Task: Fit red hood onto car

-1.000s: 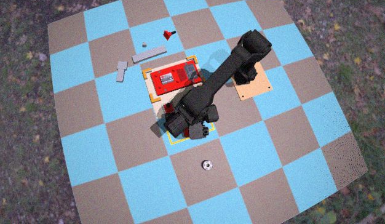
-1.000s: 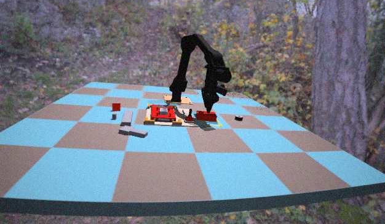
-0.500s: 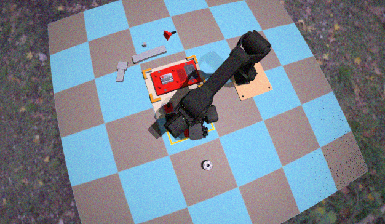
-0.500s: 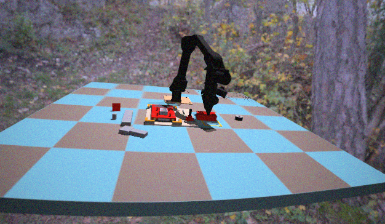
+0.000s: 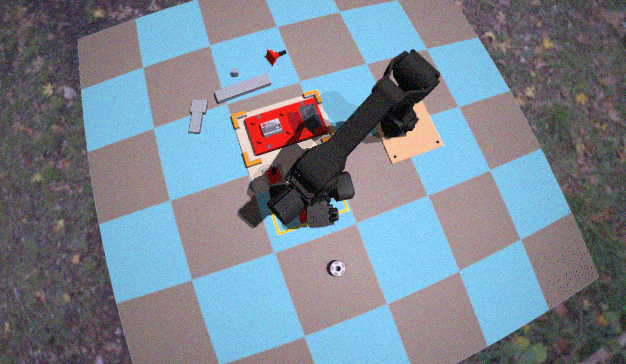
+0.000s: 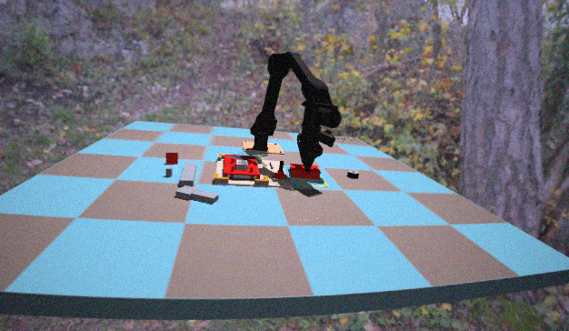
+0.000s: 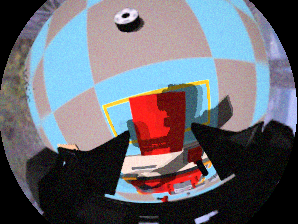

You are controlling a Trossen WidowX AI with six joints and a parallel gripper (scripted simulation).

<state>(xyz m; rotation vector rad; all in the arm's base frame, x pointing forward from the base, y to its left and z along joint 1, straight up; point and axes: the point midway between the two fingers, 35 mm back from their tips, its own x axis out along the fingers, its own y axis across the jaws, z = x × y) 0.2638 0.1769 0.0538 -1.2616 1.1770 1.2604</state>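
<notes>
Now: gripper tip 10 mm above the red hood. The rest, counted from my gripper tip: beige jig: 190 mm to the right, 40 mm ahead, 10 mm below; grey engine block: 200 mm to the right, 70 mm ahead.
</notes>
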